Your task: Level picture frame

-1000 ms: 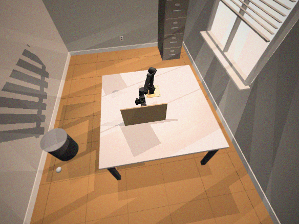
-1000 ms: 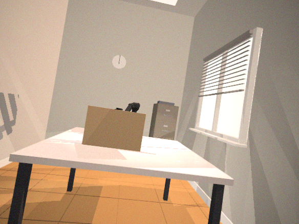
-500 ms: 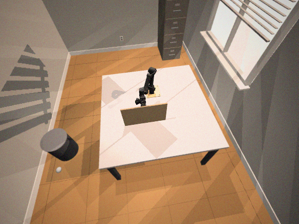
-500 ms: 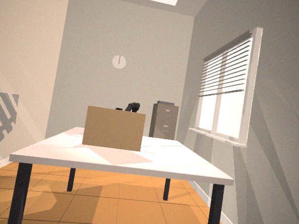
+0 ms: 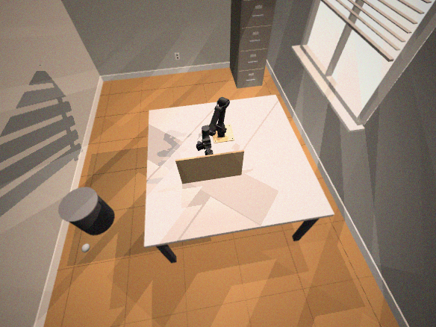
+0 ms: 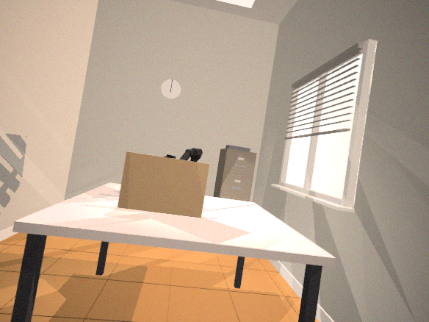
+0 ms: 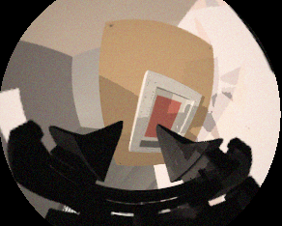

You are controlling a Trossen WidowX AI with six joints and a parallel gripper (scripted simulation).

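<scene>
Now: the picture frame 5 cm below my gripper tip, 4 cm ahead of it and 2 cm to the left of it. The rest, counted from my gripper tip: wall board 7 cm below, 5 cm ahead, 1 cm to the left.
</scene>
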